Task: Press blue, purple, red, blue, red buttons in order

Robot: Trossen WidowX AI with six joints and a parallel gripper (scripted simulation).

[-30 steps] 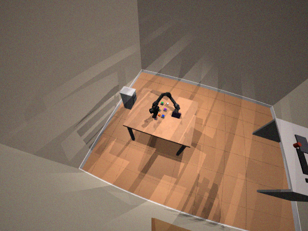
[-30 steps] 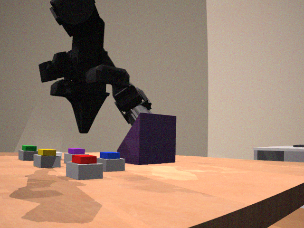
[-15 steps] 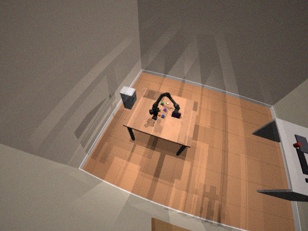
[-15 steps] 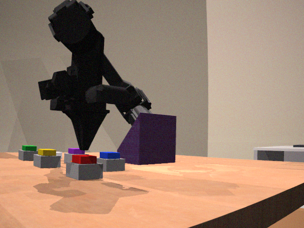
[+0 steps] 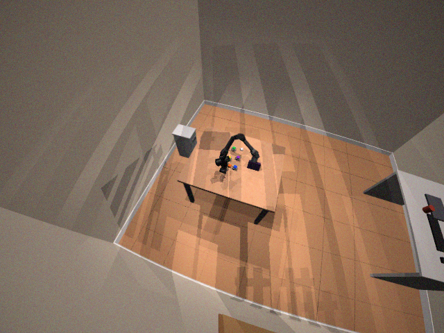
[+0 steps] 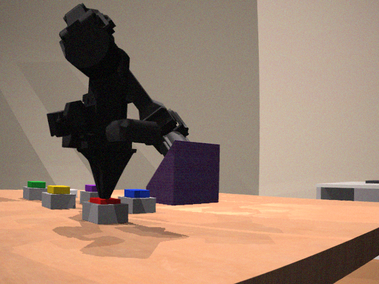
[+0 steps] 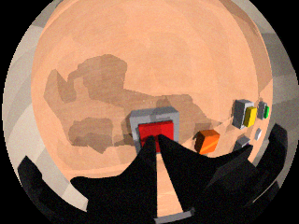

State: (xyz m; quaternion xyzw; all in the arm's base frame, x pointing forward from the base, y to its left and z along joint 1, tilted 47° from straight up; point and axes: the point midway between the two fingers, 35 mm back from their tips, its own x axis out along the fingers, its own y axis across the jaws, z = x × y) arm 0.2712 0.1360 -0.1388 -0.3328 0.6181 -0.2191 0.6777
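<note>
My gripper tip is 10 mm above the red button. Round my gripper tip: orange block: 80 mm to the right, 30 mm behind, 20 mm below; then yellow button: 170 mm to the right, 20 mm ahead; then blue button: 100 mm behind, 90 mm to the right.
</note>
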